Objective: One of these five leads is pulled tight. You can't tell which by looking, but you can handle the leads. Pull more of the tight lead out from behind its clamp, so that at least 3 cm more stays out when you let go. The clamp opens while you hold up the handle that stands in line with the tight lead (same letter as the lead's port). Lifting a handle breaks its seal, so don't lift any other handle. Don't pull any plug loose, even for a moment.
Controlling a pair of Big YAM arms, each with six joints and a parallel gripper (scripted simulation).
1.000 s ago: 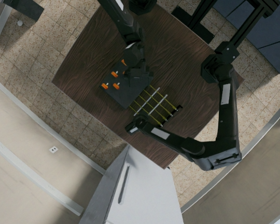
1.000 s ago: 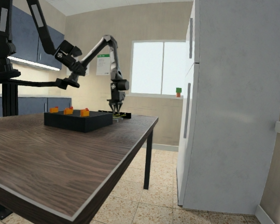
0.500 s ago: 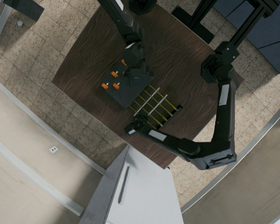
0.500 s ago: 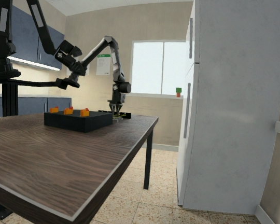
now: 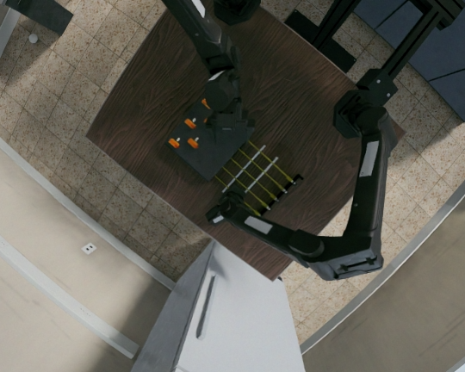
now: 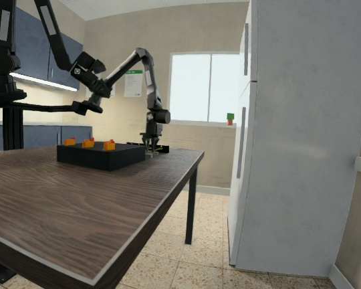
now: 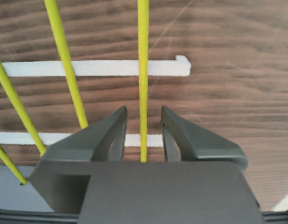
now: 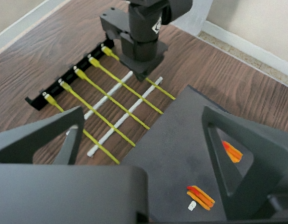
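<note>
Right now the orange handle is 170 mm ahead of my right hand, 160 mm to the right of it and 230 mm below it.
</note>
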